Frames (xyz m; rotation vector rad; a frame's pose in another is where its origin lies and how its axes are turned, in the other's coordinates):
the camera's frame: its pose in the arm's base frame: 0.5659 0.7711 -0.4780 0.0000 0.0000 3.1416
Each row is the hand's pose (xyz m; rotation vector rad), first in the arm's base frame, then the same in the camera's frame.
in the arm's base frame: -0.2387 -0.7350 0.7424 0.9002 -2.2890 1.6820
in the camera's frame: 0.8046 1.5061 1.2204 -1.8028 -0.7090 -0.1903
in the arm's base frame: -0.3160 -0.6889 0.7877 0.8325 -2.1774 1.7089
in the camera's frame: 0.8819 1.4600 1.2657 -1.7422 -0.6661 -0.2920
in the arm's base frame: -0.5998 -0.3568 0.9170 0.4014 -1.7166 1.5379
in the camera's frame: 1.1657 1.1279 1.3950 -1.5627 -0.3654 -0.9031
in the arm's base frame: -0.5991 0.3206 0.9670 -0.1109 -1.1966 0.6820
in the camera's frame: 1.1650 0.4505 1.4450 -1.4543 0.1348 -2.0311
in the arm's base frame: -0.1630 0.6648 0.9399 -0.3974 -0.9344 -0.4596
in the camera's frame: 0.7289 0.1063 1.4179 1.2275 -0.5221 2.3496
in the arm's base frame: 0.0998 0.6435 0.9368 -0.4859 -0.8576 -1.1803
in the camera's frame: 0.4661 0.1276 1.4148 0.9243 -0.5237 1.7130
